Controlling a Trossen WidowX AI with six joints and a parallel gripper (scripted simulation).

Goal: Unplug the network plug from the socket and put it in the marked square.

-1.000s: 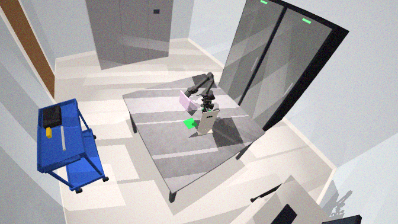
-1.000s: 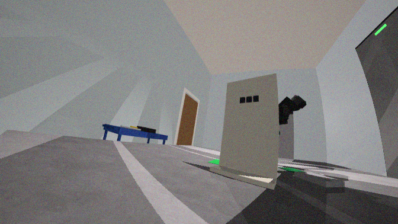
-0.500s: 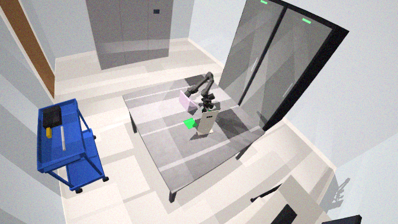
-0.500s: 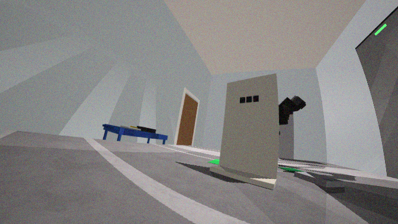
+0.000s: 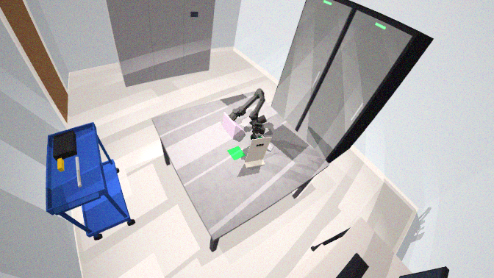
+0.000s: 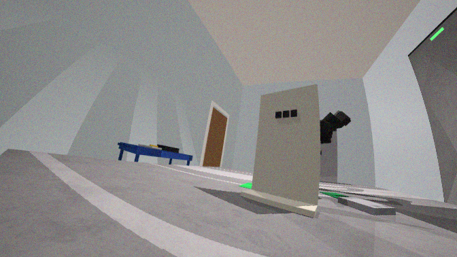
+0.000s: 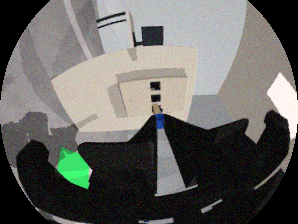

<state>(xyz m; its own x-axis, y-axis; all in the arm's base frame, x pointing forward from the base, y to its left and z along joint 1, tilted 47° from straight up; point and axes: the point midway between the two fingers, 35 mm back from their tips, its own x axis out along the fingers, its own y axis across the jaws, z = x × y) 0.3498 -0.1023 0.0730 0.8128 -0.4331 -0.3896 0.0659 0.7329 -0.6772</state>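
The green marked square is 220 mm below my gripper tip, 100 mm to the right of it and 100 mm behind it. The rest, counted from my gripper tip: beige upright panel (90 mm below, 70 mm ahead, 30 mm to the right); blue network plug (10 mm ahead).
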